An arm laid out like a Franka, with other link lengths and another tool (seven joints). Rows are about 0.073 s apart.
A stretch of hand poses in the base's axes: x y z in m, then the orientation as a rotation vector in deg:
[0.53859, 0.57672, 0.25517, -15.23, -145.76, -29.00]
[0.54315, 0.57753, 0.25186, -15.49, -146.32, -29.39]
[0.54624, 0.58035, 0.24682, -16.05, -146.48, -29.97]
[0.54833, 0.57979, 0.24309, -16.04, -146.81, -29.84]
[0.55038, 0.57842, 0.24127, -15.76, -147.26, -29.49]
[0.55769, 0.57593, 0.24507, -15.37, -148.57, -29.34]
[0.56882, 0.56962, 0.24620, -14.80, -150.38, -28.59]
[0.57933, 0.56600, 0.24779, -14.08, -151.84, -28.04]
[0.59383, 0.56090, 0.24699, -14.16, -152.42, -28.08]
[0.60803, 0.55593, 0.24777, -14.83, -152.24, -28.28]
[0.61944, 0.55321, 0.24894, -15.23, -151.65, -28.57]
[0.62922, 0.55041, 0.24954, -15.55, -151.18, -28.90]
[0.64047, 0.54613, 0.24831, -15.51, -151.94, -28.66]
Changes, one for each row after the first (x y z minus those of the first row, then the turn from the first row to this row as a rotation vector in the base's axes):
[0.00456, 0.00081, -0.00331, 0.09, -0.61, -0.32]
[0.00765, 0.00363, -0.00835, 0.33, -0.87, -0.86]
[0.00974, 0.00307, -0.01208, 0.18, -1.15, -0.85]
[0.01179, 0.00170, -0.01390, -0.10, -1.52, -0.61]
[0.01910, -0.00079, -0.01010, -0.41, -2.77, -0.40]
[0.03023, -0.00710, -0.00897, -1.19, -4.38, 0.01]
[0.04074, -0.01072, -0.00738, -1.72, -5.71, 0.51]
[0.05524, -0.01582, -0.00818, -1.83, -6.27, 0.39]
[0.06944, -0.02079, -0.00740, -1.79, -6.10, -0.10]
[0.08085, -0.02351, -0.00623, -1.56, -5.57, -0.39]
[0.09063, -0.02631, -0.00563, -1.30, -5.17, -0.65]
[0.10188, -0.03059, -0.00686, -1.61, -5.85, -0.63]

